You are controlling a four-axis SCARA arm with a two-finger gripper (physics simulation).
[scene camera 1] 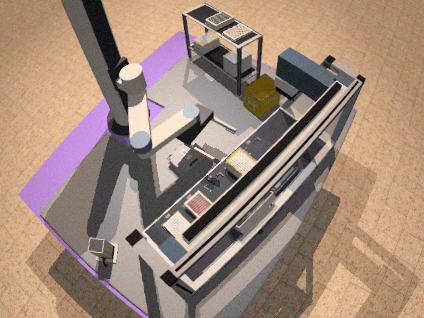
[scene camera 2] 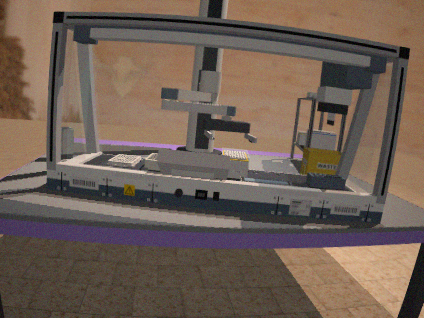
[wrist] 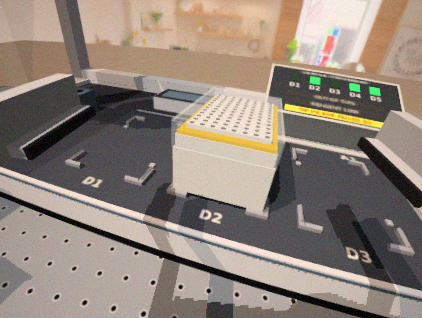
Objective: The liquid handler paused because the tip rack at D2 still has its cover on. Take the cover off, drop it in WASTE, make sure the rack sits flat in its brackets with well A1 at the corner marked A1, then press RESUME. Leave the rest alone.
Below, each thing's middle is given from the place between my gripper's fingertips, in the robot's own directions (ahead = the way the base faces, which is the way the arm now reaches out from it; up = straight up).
The yellow WASTE bin (scene camera 1: 259, 96) is 4 cm behind my hand, 40 cm to the left of it and 9 cm below it.
